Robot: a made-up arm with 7 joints.
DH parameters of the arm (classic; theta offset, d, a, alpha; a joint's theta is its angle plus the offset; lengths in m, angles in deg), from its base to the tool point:
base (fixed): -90 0.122 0 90
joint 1: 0 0.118 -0.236 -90
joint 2: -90 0.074 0.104 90
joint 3: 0 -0.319 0.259 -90
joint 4: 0 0.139 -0.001 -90
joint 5: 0 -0.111 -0.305 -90
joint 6: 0 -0.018 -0.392 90
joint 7: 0 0.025 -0.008 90
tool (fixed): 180 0.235 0 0
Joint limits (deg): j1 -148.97..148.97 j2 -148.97..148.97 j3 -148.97..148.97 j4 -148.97..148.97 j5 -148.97..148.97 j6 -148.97..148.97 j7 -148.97..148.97
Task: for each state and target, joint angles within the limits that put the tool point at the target. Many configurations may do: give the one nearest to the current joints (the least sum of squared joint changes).
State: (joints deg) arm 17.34 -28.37 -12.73 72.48 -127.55 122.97 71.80
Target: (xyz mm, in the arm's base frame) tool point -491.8 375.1 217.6
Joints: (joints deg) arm -7.29 -54.91 3.72 75.76 -107.96 137.85 57.13
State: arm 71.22 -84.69 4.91 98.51 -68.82 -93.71 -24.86
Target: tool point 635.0 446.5 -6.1
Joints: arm 47.64 -142.24 17.56 65.41 -48.22 -80.28 -23.78
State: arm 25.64 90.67 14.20 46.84 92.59 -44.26 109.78
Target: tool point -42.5 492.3 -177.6
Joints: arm 65.85 79.09 45.99 14.05 48.94 -36.79 121.38
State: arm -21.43 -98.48 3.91 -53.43 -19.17 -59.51 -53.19
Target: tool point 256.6 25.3 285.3
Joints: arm -24.34 -85.45 6.73 -0.02 -16.79 -71.95 -64.56
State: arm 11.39 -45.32 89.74 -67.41 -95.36 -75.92 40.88
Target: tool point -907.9 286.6 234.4
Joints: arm 1.27 -60.48 101.68 -98.77 -82.40 -52.74 26.32
